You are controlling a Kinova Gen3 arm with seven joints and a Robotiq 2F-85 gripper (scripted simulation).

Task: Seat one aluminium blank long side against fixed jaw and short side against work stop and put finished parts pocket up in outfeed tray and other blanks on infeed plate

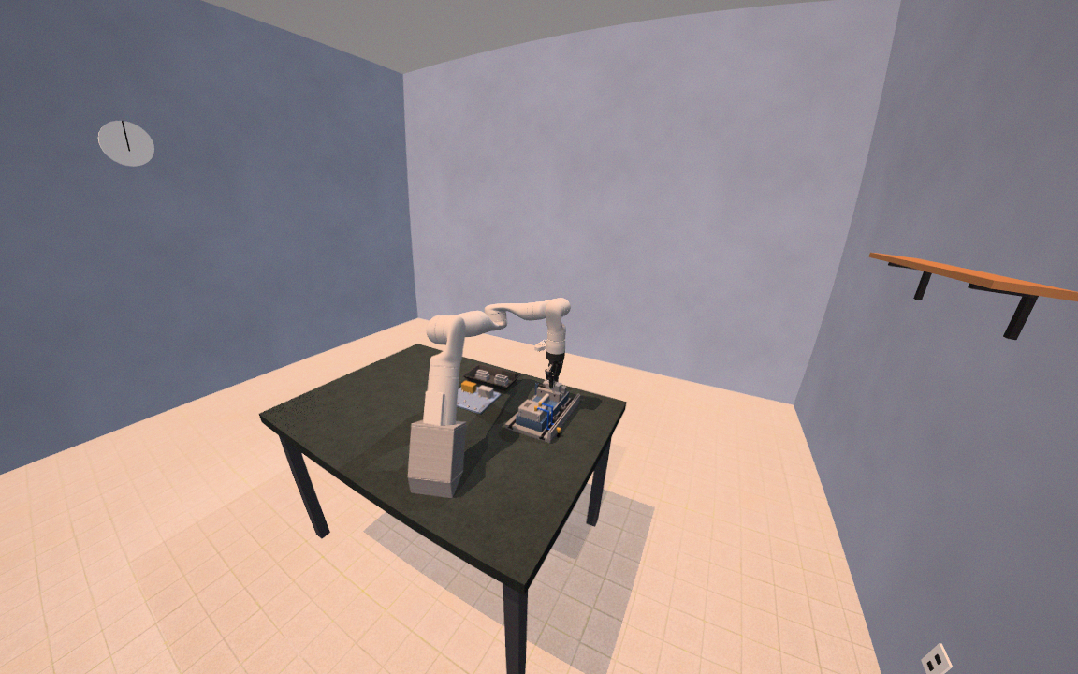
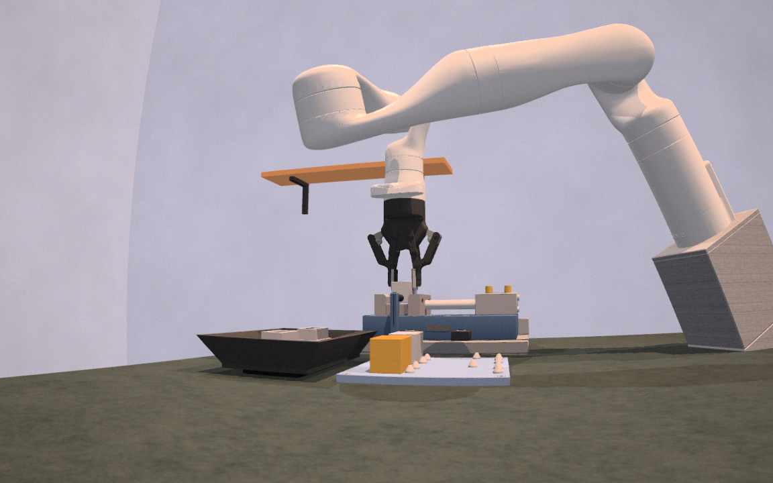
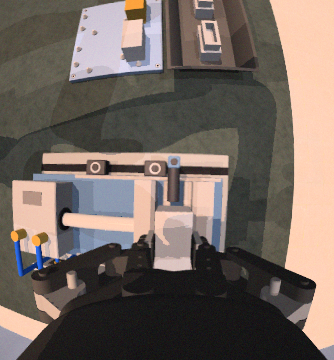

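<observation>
The fixed jaw lies 4 cm below my hand and 3 cm ahead of it. Also, from my hand: vise 8 cm below, 7 cm behind, 1 cm to the left; then work stop rod 5 cm to the left, 3 cm below; then moving jaw 4 cm below, 3 cm behind, 1 cm to the left.
</observation>
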